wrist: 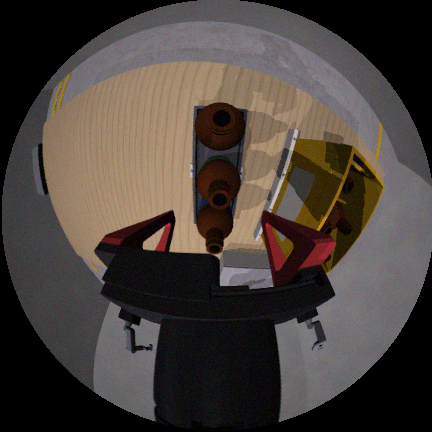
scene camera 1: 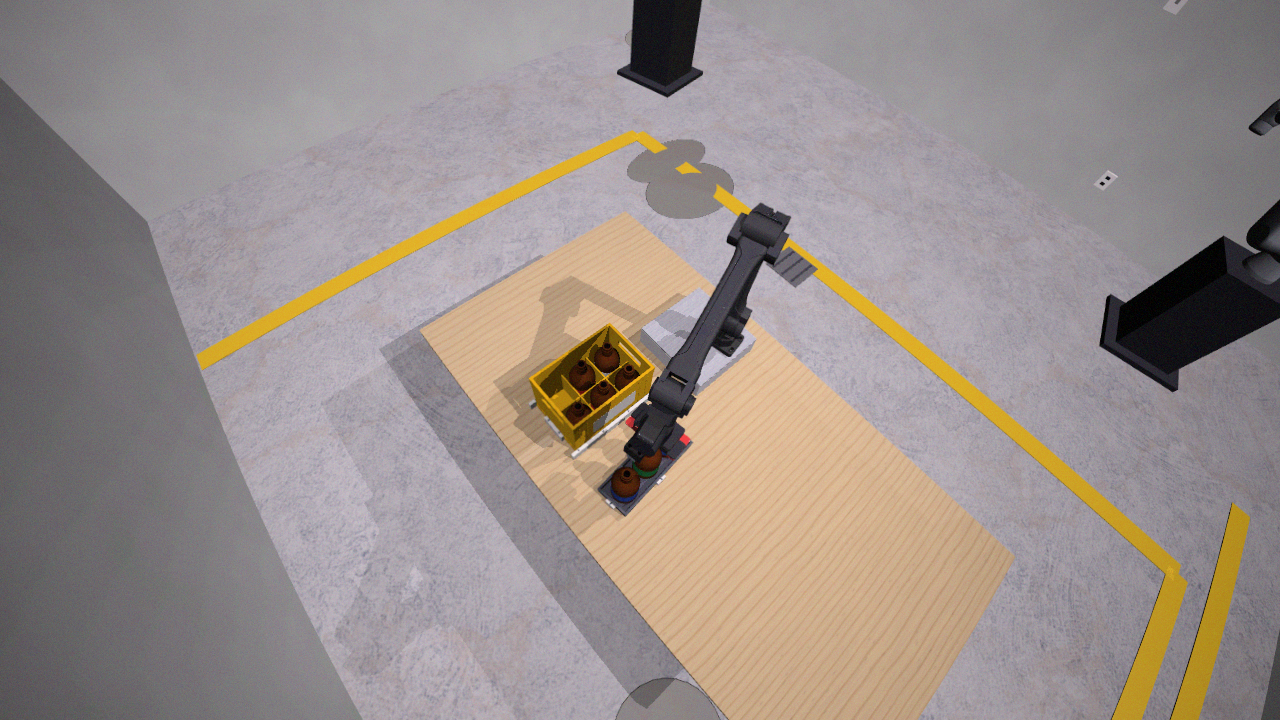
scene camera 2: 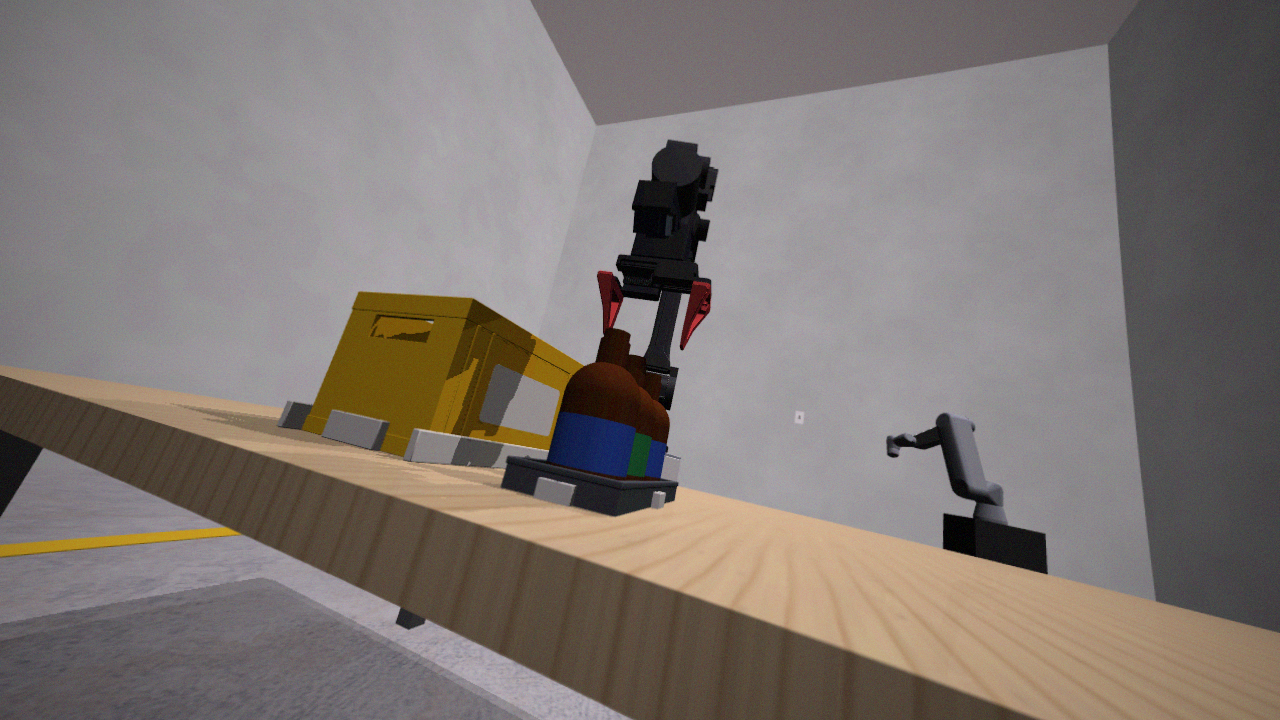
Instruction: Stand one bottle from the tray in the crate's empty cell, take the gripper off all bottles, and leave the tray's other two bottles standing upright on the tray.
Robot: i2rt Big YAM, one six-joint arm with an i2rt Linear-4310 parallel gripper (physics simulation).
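Seen in the pictures: gripper, between the fingertips: (wrist: 217, 214) (scene camera 2: 642, 342); arm's base, origin of its link: (wrist: 232, 289) (scene camera 1: 720, 337).
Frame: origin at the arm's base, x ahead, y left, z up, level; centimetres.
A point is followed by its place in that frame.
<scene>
My gripper (scene camera 1: 658, 430) {x 43.9, y 5.8, z 11.2 cm} (scene camera 2: 648, 338) {x 43.9, y 5.8, z 11.2 cm} (wrist: 217, 214) {x 43.9, y 5.8, z 11.2 cm} is open and empty, fingers down, above the arm-side end of the dark tray (scene camera 1: 639, 495) (scene camera 2: 590, 494) {x 58.6, y 7.6, z -5.9 cm} (wrist: 202, 155) {x 48.3, y 8.8, z -6.5 cm}. Three brown bottles stand upright on the tray in a row: a blue-banded one (scene camera 1: 624, 484) {x 55.0, y 5.9, z 5.3 cm} (scene camera 2: 595, 429) {x 57.0, y 6.3, z -0.9 cm} (wrist: 220, 135) {x 51.9, y 5.2, z 5.3 cm} at the far end, a green-banded one (scene camera 1: 648, 462) {x 46.7, y 7.0, z 4.7 cm} (scene camera 2: 639, 447) {x 46.9, y 8.5, z -1.4 cm} (wrist: 218, 181) {x 46.1, y 5.6, z 6.6 cm} in the middle, and a blue-banded one (scene camera 2: 657, 456) {x 38.4, y 9.4, z -1.8 cm} (wrist: 215, 222) {x 38.5, y 6.1, z 5.0 cm} nearest the arm's base, hidden under the gripper in scene camera 1. The yellow crate (scene camera 1: 586, 431) {x 49.8, y -10.9, z 2.8 cm} (scene camera 2: 393, 385) {x 52.3, y -18.5, z -0.3 cm} (wrist: 320, 160) {x 50.1, y -11.0, z 5.0 cm} holds several bottles; its left corner cell (scene camera 1: 556, 391) {x 43.9, y -27.9, z -4.9 cm} looks empty.
The crate stands beside the tray, with high walls and white strips (scene camera 2: 355, 429) {x 53.2, y -20.1, z -5.5 cm} (wrist: 283, 175) {x 44.7, y -9.4, z -3.9 cm} along its base. A grey base block (scene camera 1: 666, 340) {x 11.8, y -12.2, z 0.1 cm} (wrist: 245, 275) {x 11.7, y -3.6, z 0.0 cm} lies under the arm. The tray's far end is near the edge of the wooden table (scene camera 1: 805, 537) {x 33.5, y 51.3, z -7.0 cm}.
</scene>
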